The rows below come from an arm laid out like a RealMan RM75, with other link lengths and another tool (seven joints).
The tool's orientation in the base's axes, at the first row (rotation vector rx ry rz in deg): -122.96, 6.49, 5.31
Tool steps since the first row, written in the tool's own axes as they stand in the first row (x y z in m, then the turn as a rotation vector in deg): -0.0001, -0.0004, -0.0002, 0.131, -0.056, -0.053; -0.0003, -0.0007, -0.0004, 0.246, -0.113, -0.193; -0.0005, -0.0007, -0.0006, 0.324, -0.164, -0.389; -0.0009, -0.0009, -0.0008, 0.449, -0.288, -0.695; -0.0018, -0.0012, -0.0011, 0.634, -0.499, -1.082; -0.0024, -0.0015, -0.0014, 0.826, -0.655, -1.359; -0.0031, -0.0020, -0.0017, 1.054, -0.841, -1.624; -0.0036, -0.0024, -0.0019, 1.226, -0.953, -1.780; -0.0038, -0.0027, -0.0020, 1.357, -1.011, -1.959; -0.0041, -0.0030, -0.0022, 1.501, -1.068, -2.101; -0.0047, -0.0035, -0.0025, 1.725, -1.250, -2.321
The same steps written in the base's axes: 0.0000, 0.0001, 0.0005, 0.138, -0.020, 0.061; -0.0002, 0.0001, 0.0008, 0.262, -0.111, 0.172; -0.0004, -0.0001, 0.0010, 0.350, -0.251, 0.313; -0.0008, -0.0001, 0.0013, 0.495, -0.446, 0.569; -0.0016, -0.0002, 0.0018, 0.712, -0.664, 0.935; -0.0022, -0.0002, 0.0023, 0.928, -0.820, 1.194; -0.0028, -0.0002, 0.0029, 1.182, -0.951, 1.468; -0.0032, -0.0001, 0.0034, 1.369, -1.029, 1.627; -0.0034, 0.0000, 0.0038, 1.510, -1.153, 1.758; -0.0037, 0.0000, 0.0041, 1.663, -1.248, 1.867; -0.0042, 0.0000, 0.0048, 1.912, -1.343, 2.114
